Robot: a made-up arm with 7 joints. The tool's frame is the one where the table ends. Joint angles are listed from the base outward.
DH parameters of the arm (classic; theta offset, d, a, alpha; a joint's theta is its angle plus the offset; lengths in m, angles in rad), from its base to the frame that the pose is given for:
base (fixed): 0 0 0 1.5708
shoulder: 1.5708 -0.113 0 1.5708
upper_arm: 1.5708 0 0 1.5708
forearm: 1.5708 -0.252 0 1.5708
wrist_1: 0 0 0 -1.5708
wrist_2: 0 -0.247 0 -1.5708
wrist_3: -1.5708 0 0 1.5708
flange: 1.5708 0 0 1.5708
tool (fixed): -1.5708 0 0 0
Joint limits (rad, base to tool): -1.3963..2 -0.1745..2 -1.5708..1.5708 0..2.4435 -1.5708..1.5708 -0.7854..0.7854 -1.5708..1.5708
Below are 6 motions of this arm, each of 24 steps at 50 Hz.
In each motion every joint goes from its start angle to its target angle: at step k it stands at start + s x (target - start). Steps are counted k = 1, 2, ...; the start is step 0. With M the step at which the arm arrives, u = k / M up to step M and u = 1 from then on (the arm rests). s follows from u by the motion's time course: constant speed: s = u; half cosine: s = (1 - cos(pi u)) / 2; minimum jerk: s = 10 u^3 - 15 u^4 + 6 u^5.
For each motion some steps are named. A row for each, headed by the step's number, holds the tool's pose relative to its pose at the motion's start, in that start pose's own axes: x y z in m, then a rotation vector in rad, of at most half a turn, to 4 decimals.
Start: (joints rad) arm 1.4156 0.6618 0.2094 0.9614 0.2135 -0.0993 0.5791
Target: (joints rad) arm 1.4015 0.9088 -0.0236 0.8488 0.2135 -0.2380 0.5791
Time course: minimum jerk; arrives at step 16
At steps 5, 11, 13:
5: -0.0005 0.0082 0.0038 -0.0135 0.0250 -0.0553
11: -0.0014 0.0400 0.0223 -0.0603 0.1252 -0.2473
13: -0.0012 0.0469 0.0271 -0.0697 0.1478 -0.2856

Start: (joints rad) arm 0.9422 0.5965 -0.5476 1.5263 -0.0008 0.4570 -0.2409
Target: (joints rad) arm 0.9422 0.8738 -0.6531 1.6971 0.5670 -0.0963 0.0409
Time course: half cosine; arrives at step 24
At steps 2, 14, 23, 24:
2: -0.0002 0.0007 0.0004 -0.0087 -0.0086 0.0065
14: -0.0064 0.0254 0.0175 -0.3007 -0.3151 0.2364
23: -0.0095 0.0386 0.0291 -0.4464 -0.4949 0.3731
24: -0.0095 0.0388 0.0292 -0.4479 -0.4970 0.3747

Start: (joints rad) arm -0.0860 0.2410 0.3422 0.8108 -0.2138 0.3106 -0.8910
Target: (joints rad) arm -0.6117 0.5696 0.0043 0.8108 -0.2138 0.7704 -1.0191
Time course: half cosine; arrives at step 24
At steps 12, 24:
12: -0.0912 0.0412 -0.0253 0.1363 -0.0159 -0.5353
24: -0.1707 0.1031 -0.0435 0.2901 -0.0784 -1.0806

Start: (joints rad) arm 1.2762 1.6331 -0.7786 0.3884 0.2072 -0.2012 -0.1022
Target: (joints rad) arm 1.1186 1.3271 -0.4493 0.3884 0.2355 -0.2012 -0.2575
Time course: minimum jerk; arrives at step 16
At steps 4, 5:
4: 0.0082 -0.0113 -0.0025 0.0037 -0.0155 0.0329
5: 0.0142 -0.0198 -0.0040 0.0059 -0.0257 0.0576

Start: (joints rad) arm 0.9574 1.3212 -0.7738 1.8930 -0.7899 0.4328 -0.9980
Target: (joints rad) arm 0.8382 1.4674 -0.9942 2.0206 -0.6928 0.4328 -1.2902
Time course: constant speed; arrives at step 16
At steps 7, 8, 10, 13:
7: 0.0146 0.0112 0.0255 0.0052 -0.0433 0.0965
8: 0.0165 0.0131 0.0292 0.0052 -0.0476 0.1106
10: 0.0201 0.0172 0.0364 0.0045 -0.0549 0.1387
13: 0.0251 0.0240 0.0471 0.0022 -0.0624 0.1807

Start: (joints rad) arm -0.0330 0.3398 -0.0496 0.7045 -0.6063 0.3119 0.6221
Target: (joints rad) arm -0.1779 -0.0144 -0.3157 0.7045 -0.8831 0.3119 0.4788
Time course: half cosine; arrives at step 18
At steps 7, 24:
7: 0.0218 -0.0636 -0.0223 -0.0643 0.0175 -0.1455
24: 0.0664 -0.1982 -0.0353 -0.1640 -0.0371 -0.4413

